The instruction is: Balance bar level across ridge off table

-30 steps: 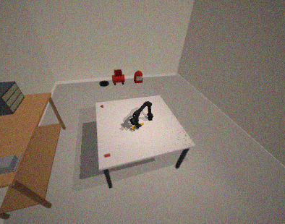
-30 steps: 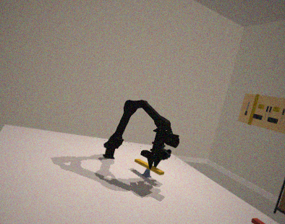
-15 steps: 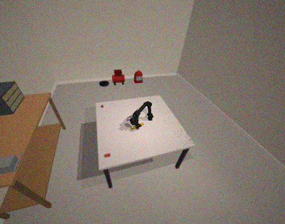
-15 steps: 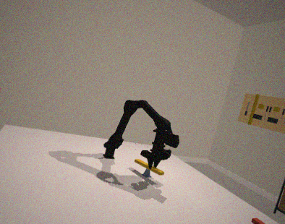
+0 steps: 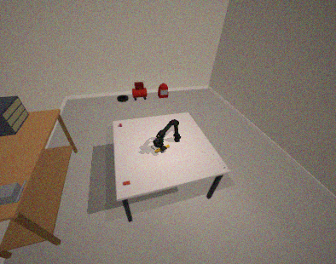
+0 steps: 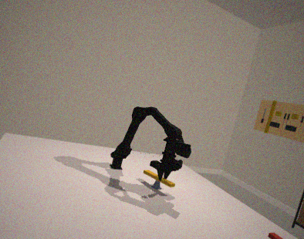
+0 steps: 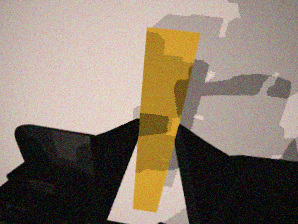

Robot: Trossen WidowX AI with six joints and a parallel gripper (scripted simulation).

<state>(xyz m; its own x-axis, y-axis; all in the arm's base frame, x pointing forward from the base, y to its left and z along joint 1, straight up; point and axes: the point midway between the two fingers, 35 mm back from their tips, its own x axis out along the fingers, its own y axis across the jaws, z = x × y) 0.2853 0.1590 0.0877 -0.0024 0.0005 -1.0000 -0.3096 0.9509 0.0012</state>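
My gripper tip is 30 mm past the yellow bar and 10 mm to the left of it.
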